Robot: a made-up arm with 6 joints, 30 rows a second.
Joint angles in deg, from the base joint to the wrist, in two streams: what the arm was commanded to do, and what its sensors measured. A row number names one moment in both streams.
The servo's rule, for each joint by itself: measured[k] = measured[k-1] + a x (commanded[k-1-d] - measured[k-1]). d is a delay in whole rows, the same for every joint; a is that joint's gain. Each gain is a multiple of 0.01, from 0.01 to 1. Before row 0 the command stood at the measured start. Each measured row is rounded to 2 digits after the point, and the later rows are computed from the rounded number. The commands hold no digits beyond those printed.
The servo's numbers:
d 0
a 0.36 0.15 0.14 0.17 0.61 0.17
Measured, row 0:
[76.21, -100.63, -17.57, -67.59, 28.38, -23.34]
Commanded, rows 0 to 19:
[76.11, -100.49, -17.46, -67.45, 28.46, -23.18]
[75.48, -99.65, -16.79, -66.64, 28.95, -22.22]
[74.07, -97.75, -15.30, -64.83, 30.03, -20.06]
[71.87, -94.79, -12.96, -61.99, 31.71, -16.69]
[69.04, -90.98, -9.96, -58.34, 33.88, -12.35]
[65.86, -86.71, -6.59, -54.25, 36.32, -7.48]
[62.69, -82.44, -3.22, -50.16, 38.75, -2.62]
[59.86, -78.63, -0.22, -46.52, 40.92, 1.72]
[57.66, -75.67, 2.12, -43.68, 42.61, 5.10]
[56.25, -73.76, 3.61, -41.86, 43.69, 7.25]
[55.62, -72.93, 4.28, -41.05, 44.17, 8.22]
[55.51, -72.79, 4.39, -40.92, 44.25, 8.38]
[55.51, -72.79, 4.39, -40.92, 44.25, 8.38]
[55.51, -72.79, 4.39, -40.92, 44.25, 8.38]
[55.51, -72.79, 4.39, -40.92, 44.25, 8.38]
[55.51, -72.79, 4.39, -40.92, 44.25, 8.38]
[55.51, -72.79, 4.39, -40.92, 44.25, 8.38]
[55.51, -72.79, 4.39, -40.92, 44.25, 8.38]
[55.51, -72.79, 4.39, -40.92, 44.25, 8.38]
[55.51, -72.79, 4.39, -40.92, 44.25, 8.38]
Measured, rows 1 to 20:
[76.17, -100.61, -17.55, -67.57, 28.43, -23.31]
[75.92, -100.47, -17.44, -67.41, 28.75, -23.12]
[75.25, -100.06, -17.14, -66.97, 29.53, -22.60]
[74.03, -99.27, -16.55, -66.12, 30.86, -21.60]
[72.23, -98.03, -15.63, -64.80, 32.70, -20.03]
[69.94, -96.33, -14.36, -63.01, 34.91, -17.90]
[67.33, -94.25, -12.80, -60.83, 37.25, -15.30]
[64.64, -91.91, -11.04, -58.40, 39.49, -12.41]
[62.13, -89.47, -9.20, -55.90, 41.39, -9.43]
[60.01, -87.11, -7.41, -53.51, 42.79, -6.59]
[58.43, -84.98, -5.77, -51.39, 43.63, -4.07]
[57.38, -83.15, -4.35, -49.61, 44.01, -1.95]
[56.71, -81.60, -3.13, -48.13, 44.16, -0.19]
[56.28, -80.28, -2.08, -46.90, 44.21, 1.27]
[56.00, -79.16, -1.17, -45.88, 44.23, 2.48]
[55.82, -78.20, -0.39, -45.04, 44.24, 3.48]
[55.71, -77.39, 0.28, -44.34, 44.25, 4.31]
[55.64, -76.70, 0.86, -43.76, 44.25, 5.00]
[55.59, -76.11, 1.35, -43.28, 44.25, 5.57]
[55.56, -75.61, 1.78, -42.88, 44.25, 6.05]

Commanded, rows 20 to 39:
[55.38, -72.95, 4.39, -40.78, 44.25, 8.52]
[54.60, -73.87, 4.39, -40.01, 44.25, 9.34]
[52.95, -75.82, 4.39, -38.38, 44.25, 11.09]
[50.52, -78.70, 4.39, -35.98, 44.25, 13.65]
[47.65, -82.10, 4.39, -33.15, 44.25, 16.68]
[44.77, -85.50, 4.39, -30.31, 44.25, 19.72]
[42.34, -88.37, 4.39, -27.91, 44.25, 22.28]
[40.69, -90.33, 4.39, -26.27, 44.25, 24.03]
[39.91, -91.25, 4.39, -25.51, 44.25, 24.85]
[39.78, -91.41, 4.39, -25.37, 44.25, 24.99]
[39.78, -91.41, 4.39, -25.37, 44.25, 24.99]
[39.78, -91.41, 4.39, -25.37, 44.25, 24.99]
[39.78, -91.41, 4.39, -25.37, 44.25, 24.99]
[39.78, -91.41, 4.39, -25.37, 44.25, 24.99]
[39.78, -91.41, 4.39, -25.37, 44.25, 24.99]
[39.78, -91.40, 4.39, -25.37, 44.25, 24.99]
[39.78, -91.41, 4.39, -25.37, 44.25, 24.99]
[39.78, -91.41, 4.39, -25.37, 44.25, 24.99]
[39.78, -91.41, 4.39, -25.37, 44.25, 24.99]
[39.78, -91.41, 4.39, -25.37, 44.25, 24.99]
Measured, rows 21 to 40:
[55.50, -75.21, 2.15, -42.52, 44.25, 6.47]
[55.18, -75.01, 2.46, -42.09, 44.25, 6.96]
[54.38, -75.13, 2.73, -41.46, 44.25, 7.66]
[52.99, -75.67, 2.96, -40.53, 44.25, 8.68]
[51.07, -76.63, 3.16, -39.28, 44.25, 10.04]
[48.80, -77.96, 3.33, -37.76, 44.25, 11.69]
[46.47, -79.52, 3.48, -36.09, 44.25, 13.49]
[44.39, -81.14, 3.61, -34.42, 44.25, 15.28]
[42.78, -82.66, 3.72, -32.91, 44.25, 16.91]
[41.70, -83.97, 3.81, -31.63, 44.25, 18.28]
[41.01, -85.09, 3.89, -30.57, 44.25, 19.42]
[40.57, -86.04, 3.96, -29.69, 44.25, 20.37]
[40.29, -86.85, 4.02, -28.96, 44.25, 21.16]
[40.11, -87.53, 4.07, -28.35, 44.25, 21.81]
[39.99, -88.11, 4.11, -27.84, 44.25, 22.35]
[39.91, -88.60, 4.15, -27.42, 44.25, 22.80]
[39.86, -89.02, 4.18, -27.07, 44.25, 23.17]
[39.83, -89.38, 4.21, -26.78, 44.25, 23.48]
[39.81, -89.68, 4.24, -26.54, 44.25, 23.74]
[39.80, -89.94, 4.26, -26.34, 44.25, 23.95]

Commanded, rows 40 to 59:
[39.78, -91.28, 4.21, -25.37, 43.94, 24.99]
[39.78, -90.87, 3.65, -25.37, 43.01, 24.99]
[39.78, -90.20, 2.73, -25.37, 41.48, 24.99]
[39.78, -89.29, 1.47, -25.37, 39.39, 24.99]
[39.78, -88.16, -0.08, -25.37, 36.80, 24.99]
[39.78, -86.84, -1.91, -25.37, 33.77, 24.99]
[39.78, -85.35, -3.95, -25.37, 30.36, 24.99]
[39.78, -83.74, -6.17, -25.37, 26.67, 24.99]
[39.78, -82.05, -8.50, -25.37, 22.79, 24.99]
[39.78, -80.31, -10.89, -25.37, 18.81, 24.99]
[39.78, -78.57, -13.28, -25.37, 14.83, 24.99]
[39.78, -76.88, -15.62, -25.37, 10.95, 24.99]
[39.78, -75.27, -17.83, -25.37, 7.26, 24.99]
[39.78, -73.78, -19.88, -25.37, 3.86, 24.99]
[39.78, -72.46, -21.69, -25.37, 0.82, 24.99]
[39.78, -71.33, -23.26, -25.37, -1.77, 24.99]
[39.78, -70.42, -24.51, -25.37, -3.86, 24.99]
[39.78, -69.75, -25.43, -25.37, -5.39, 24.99]
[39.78, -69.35, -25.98, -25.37, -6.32, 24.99]
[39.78, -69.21, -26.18, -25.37, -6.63, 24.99]
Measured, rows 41 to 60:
[39.79, -90.14, 4.25, -26.18, 44.06, 24.13]
[39.79, -90.25, 4.17, -26.04, 43.42, 24.28]
[39.79, -90.24, 3.97, -25.93, 42.24, 24.40]
[39.79, -90.10, 3.62, -25.83, 40.50, 24.50]
[39.79, -89.81, 3.10, -25.75, 38.24, 24.58]
[39.79, -89.36, 2.40, -25.69, 35.51, 24.65]
[39.79, -88.76, 1.51, -25.64, 32.37, 24.71]
[39.79, -88.01, 0.43, -25.59, 28.89, 24.76]
[39.79, -87.12, -0.82, -25.55, 25.17, 24.80]
[39.79, -86.10, -2.23, -25.52, 21.29, 24.83]
[39.79, -84.97, -3.78, -25.49, 17.35, 24.86]
[39.79, -83.76, -5.44, -25.47, 13.45, 24.88]
[39.79, -82.49, -7.17, -25.45, 9.67, 24.90]
[39.79, -81.18, -8.95, -25.44, 6.13, 24.92]
[39.79, -79.87, -10.73, -25.43, 2.89, 24.93]
[39.79, -78.59, -12.48, -25.42, 0.05, 24.94]
[39.79, -77.36, -14.16, -25.41, -2.34, 24.95]
[39.79, -76.22, -15.74, -25.40, -4.20, 24.96]
[39.79, -75.19, -17.17, -25.39, -5.49, 24.97]
[39.79, -74.29, -18.43, -25.39, -6.19, 24.97]

